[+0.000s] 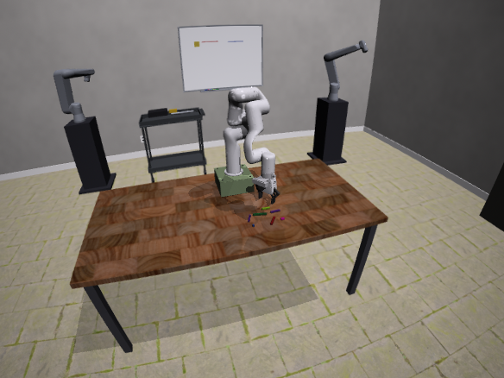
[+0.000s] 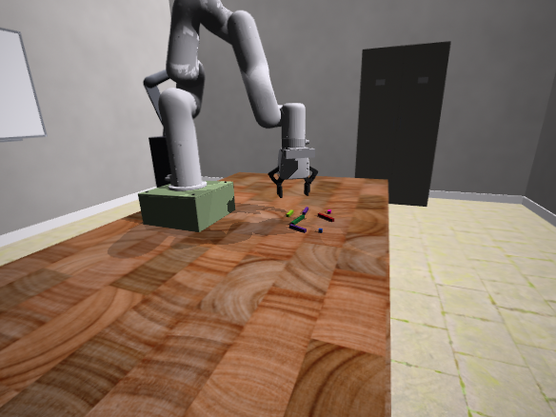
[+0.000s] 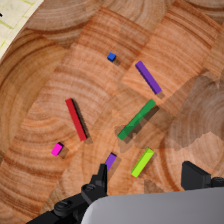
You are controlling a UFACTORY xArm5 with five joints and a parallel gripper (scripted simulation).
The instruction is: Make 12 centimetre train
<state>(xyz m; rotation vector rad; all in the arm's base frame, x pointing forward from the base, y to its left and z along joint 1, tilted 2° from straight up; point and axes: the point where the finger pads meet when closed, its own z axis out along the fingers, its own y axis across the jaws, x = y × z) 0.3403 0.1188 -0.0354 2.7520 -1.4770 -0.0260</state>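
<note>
Now: hand 7 cm above the lime rod and 1 cm past it. Round my hand: green rod (7 cm below, 5 cm to the right, 3 cm ahead); then magenta rod (11 cm ahead, 7 cm below, 6 cm to the left); then red rod (11 cm ahead, 7 cm below).
</note>
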